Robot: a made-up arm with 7 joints. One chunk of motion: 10 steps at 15 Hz.
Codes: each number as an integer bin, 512 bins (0 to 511) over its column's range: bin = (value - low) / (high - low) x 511, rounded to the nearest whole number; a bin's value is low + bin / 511 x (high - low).
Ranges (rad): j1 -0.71..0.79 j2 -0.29..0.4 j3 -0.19..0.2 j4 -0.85..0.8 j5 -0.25..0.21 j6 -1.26..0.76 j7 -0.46..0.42
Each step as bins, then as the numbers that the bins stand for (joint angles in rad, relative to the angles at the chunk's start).
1 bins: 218 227 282 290 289 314 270
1 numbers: -0.0701 0.0165 0.0252 0.0864 0.0102 -0.0187 0.0050
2 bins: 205 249 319 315 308 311 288
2 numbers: -0.1082 0.0462 0.0535 0.1671 0.0273 -0.0306 0.0360
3 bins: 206 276 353 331 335 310 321
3 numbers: -0.1053 0.0827 0.0794 0.2188 0.0516 -0.0346 0.0928
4 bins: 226 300 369 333 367 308 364
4 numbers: -0.0466 0.1151 0.0916 0.2252 0.0804 -0.0425 0.1668
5 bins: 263 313 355 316 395 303 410
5 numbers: 0.0620 0.1326 0.0809 0.1704 0.1056 -0.0622 0.2461
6 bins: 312 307 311 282 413 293 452
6 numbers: 0.2059 0.1245 0.0474 0.0606 0.1218 -0.1018 0.3184
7 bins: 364 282 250 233 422 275 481
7 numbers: 0.3585 0.0908 0.0008 -0.0977 0.1299 -0.1729 0.3683
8 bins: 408 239 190 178 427 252 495
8 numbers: 0.4877 0.0327 -0.0450 -0.2752 0.1344 -0.2638 0.3924
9 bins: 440 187 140 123 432 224 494
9 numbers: 0.5816 -0.0375 -0.0832 -0.4528 0.1389 -0.3745 0.3907
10 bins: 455 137 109 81 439 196 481
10 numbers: 0.6256 -0.1050 -0.1068 -0.5885 0.1452 -0.4852 0.3683
